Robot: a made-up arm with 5 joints. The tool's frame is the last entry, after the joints. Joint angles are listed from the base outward. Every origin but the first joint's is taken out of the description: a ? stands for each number. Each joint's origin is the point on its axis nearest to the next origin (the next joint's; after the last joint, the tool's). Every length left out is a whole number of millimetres.
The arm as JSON. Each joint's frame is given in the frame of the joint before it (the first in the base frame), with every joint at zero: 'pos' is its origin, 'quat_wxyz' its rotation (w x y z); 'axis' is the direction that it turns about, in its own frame. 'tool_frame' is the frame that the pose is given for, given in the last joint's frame.
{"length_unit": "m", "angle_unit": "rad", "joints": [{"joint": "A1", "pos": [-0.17, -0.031, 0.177], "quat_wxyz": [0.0, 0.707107, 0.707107, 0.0], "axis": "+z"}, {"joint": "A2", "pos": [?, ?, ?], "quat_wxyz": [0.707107, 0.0, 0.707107, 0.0], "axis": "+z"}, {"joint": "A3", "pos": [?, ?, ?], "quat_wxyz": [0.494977, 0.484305, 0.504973, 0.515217], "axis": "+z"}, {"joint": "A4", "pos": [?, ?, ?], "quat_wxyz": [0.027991, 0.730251, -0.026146, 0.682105], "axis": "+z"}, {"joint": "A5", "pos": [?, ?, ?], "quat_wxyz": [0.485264, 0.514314, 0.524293, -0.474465], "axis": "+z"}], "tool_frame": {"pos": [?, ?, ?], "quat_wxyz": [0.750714, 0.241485, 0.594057, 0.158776]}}
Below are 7 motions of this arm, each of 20 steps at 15 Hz.
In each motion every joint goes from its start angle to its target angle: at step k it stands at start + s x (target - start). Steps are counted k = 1, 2, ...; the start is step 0. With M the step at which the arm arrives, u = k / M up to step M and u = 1 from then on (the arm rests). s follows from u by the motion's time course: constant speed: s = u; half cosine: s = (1 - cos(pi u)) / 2; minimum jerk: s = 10 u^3 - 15 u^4 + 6 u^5.
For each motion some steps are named. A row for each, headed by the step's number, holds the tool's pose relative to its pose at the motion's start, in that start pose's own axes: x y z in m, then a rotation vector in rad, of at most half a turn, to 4 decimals.
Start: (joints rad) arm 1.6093 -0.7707 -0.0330 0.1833 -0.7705
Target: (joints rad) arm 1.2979 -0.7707 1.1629 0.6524 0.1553
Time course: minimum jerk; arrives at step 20
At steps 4, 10, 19, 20:
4: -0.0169 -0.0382 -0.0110 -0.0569 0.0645 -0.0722
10: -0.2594 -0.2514 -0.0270 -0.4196 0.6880 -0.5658
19: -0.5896 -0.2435 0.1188 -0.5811 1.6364 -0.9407
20: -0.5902 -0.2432 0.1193 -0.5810 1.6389 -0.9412

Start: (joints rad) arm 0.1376 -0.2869 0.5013 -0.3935 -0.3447
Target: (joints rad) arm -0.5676 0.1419 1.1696 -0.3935 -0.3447
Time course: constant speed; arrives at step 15
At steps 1, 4, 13, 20:
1: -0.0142 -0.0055 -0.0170 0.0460 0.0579 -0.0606
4: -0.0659 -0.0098 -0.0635 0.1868 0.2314 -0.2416
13: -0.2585 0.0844 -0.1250 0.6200 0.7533 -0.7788
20: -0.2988 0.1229 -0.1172 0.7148 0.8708 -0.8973

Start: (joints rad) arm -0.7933 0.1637 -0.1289 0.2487 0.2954
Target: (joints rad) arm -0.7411 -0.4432 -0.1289 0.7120 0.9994
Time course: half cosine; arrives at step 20
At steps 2, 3, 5, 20:
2: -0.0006 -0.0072 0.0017 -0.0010 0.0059 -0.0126
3: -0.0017 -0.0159 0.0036 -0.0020 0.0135 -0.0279
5: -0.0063 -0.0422 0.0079 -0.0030 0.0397 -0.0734
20: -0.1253 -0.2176 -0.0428 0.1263 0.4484 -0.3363

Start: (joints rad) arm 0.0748 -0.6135 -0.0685 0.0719 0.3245
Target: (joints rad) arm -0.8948 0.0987 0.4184 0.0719 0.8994
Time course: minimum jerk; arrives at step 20
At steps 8, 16, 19, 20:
8: -0.0996 -0.0106 -0.1431 -0.1132 0.6047 0.0680
16: -0.4169 0.0017 -0.1777 -0.1394 1.7362 0.5285
19: -0.4434 0.0029 -0.1637 -0.1274 1.8286 0.5940
20: -0.4440 0.0029 -0.1634 -0.1271 1.8305 0.5954

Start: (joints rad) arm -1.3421 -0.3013 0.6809 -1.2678 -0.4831
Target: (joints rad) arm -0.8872 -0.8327 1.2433 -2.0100 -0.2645
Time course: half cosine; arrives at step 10
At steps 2, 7, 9, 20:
2: -0.0170 0.0493 -0.0070 0.0303 0.0327 0.1074
7: -0.3383 0.3193 0.0085 0.2445 0.3334 0.9483
9: -0.4582 0.3406 0.0431 0.3129 0.4215 1.1724
20: -0.4745 0.3415 0.0491 0.3230 0.4334 1.2024

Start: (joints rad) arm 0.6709 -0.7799 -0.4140 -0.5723 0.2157
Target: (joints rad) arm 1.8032 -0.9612 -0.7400 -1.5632 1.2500
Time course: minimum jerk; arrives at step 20
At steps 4, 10, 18, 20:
4: -0.0080 0.0260 0.0167 -0.0986 -0.0301 0.0934
10: -0.1475 0.2049 0.0619 -1.0054 -0.3139 0.6373
18: -0.3642 0.2862 -0.0775 -2.2045 -0.7816 0.7817
20: -0.3675 0.2860 -0.0815 -2.2259 -0.7915 0.7787

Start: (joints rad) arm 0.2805 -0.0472 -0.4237 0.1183 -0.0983
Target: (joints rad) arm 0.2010 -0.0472 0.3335 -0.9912 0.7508
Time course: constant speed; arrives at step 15
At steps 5, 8, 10, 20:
5: -0.1172 0.1421 -0.0748 -0.0036 0.4002 0.3934
8: -0.1944 0.2190 -0.0705 0.0256 0.5606 0.6602
10: -0.2420 0.2639 -0.0485 0.0580 0.6279 0.8447
20: -0.3291 0.3464 0.0605 0.1800 0.6397 1.2951

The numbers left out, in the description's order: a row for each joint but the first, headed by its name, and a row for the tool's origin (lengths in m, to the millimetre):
A2: 0.17 0.012 0.0
A3: 0.014 0.029 0.0
A4: -0.034 0.027 0.0
A5: 0.256 0.393 0.0
tool: -0.134 0.03 0.0

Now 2 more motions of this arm.
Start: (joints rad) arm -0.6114 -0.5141 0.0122 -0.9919 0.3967
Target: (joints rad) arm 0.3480 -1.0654 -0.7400 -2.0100 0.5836
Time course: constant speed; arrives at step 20
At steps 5, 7, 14, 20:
5: -0.0179 0.0963 0.0077 -0.4775 -0.1377 0.2767
7: -0.0335 0.1323 -0.0108 -0.6743 -0.1734 0.3839
14: -0.0983 0.1900 -0.1471 -1.3798 -0.2161 0.7201
20: -0.1334 0.1255 -0.2824 -1.9937 -0.1530 0.9241

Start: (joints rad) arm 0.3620 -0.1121 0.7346 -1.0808 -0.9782
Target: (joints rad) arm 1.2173 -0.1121 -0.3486 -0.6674 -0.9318
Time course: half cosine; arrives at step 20
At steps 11, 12, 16, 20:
11: 0.0693 -0.2299 0.1588 -1.0075 -0.0043 0.6009
12: 0.0859 -0.2334 0.1852 -1.1280 -0.0121 0.6979
16: 0.1328 -0.2059 0.2517 -1.4934 -0.0427 1.0489
20: 0.1441 -0.1845 0.2655 -1.6189 -0.0548 1.1973

